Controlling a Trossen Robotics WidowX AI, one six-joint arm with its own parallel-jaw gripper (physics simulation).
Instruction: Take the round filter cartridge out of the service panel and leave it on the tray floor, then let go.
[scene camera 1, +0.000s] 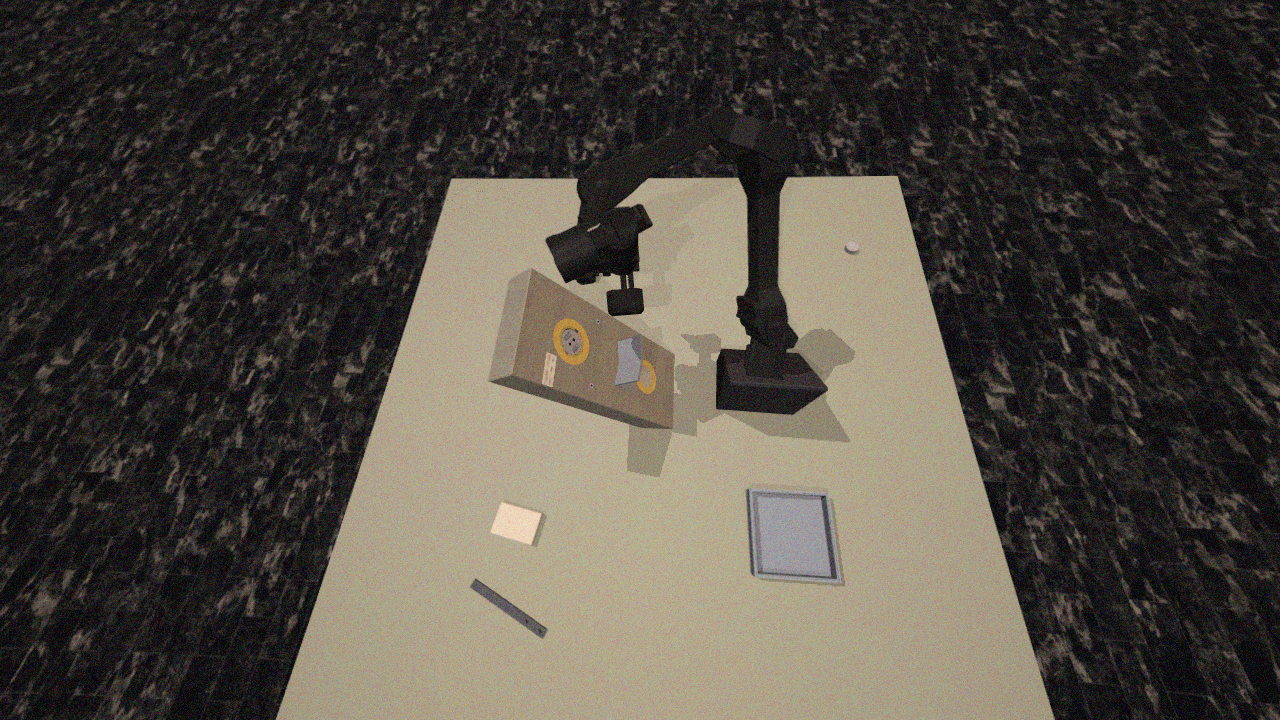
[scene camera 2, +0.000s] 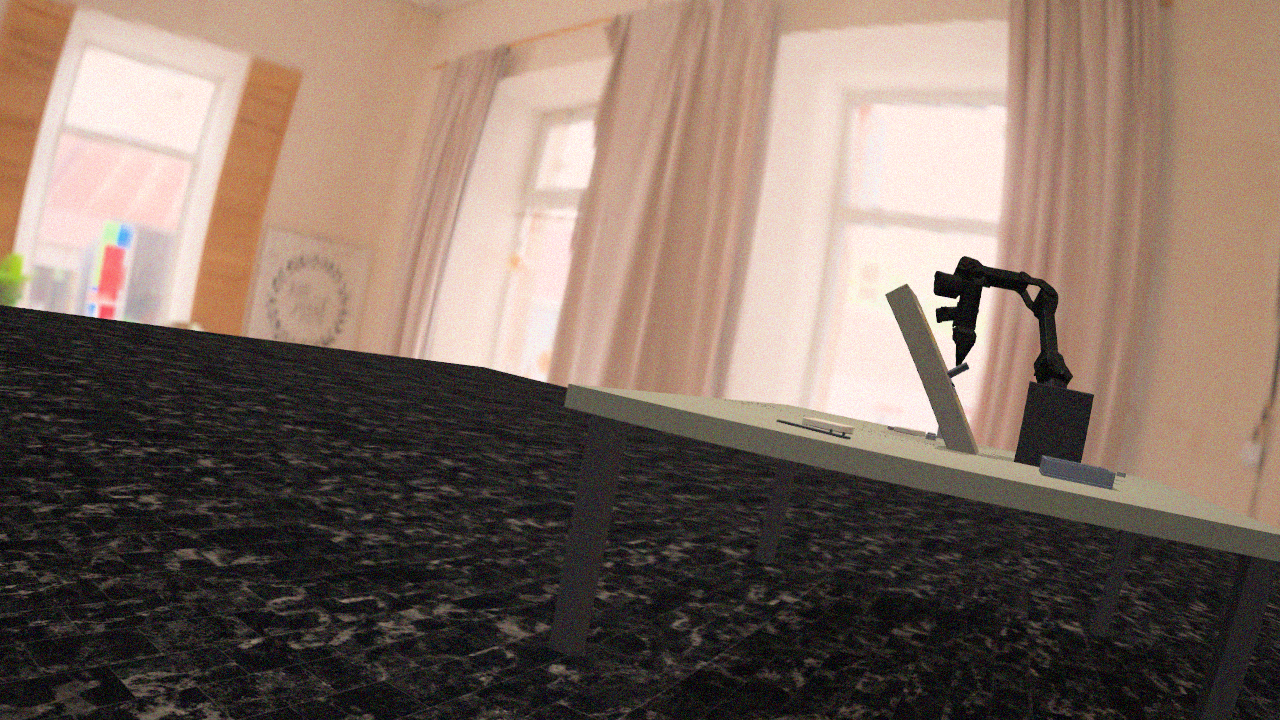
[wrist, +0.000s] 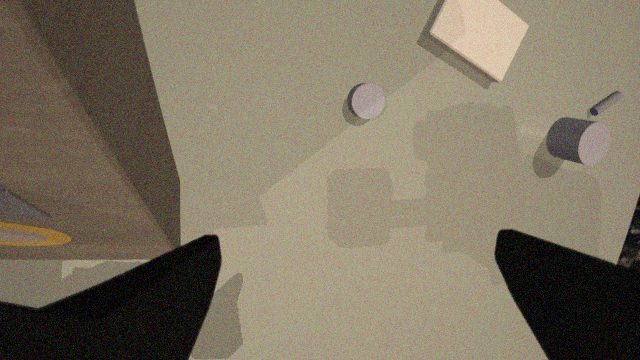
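The brown service panel stands tilted on the table. A grey round piece with dark holes sits inside its left yellow ring. A blue-grey flap sticks out and partly covers the right yellow ring. I cannot tell which round piece is the filter cartridge. My gripper is open and empty, pointing down in front of the panel's face, by its upper edge in scene camera 1. The shallow blue-grey tray lies on the table, away from the panel.
In scene camera 1, a cream block, a dark bar and a small pale disc lie on the table. In the wrist view, a cream block, a pale disc, a thicker cylinder and a small rod show.
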